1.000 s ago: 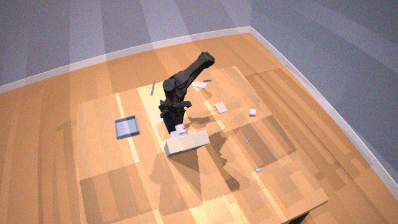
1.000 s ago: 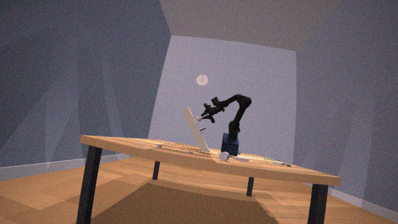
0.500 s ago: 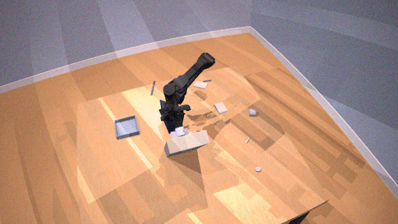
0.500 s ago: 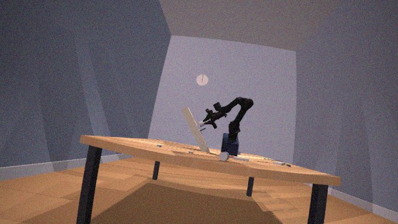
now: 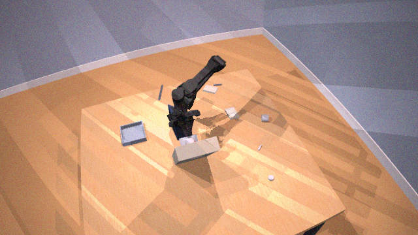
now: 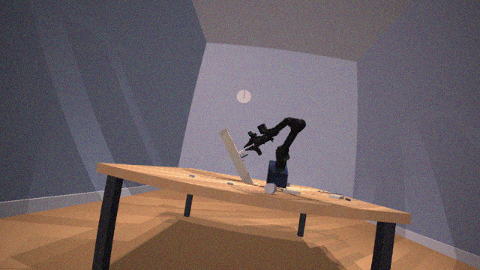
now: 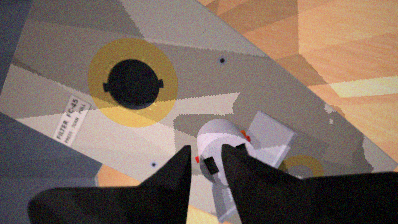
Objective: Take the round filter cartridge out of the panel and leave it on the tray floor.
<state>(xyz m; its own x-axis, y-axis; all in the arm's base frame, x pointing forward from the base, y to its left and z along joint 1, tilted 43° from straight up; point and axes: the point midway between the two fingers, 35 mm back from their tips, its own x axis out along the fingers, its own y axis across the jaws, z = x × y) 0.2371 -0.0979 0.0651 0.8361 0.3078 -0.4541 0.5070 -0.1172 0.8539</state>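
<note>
Right now the filter cartridge is 10 mm ahead of my gripper tip and 30 mm below it. Also, from my gripper tip: grey service panel 50 mm ahead, 50 mm below; then small stick 60 mm ahead, 390 mm to the left, 230 mm below; then blue-rimmed tray 360 mm behind, 250 mm to the right, 220 mm below.
</note>
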